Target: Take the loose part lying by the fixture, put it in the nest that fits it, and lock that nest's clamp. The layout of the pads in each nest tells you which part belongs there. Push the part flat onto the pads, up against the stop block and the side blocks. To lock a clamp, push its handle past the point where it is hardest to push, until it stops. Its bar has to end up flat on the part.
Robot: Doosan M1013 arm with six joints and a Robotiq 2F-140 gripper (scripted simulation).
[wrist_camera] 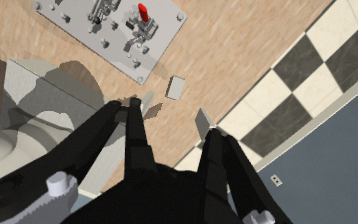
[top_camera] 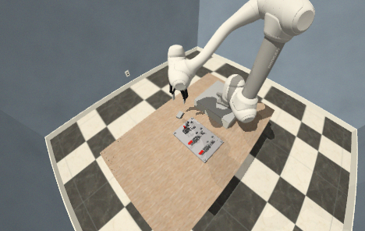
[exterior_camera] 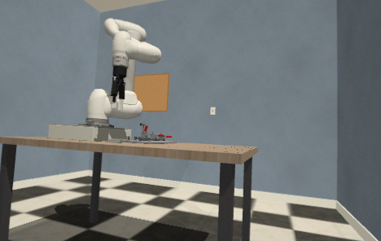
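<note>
Now: hand 20 cm above the light grey part. Also, from my hand: grey fixture plate 10 cm ahead, 26 cm to the left, 21 cm below.
</note>
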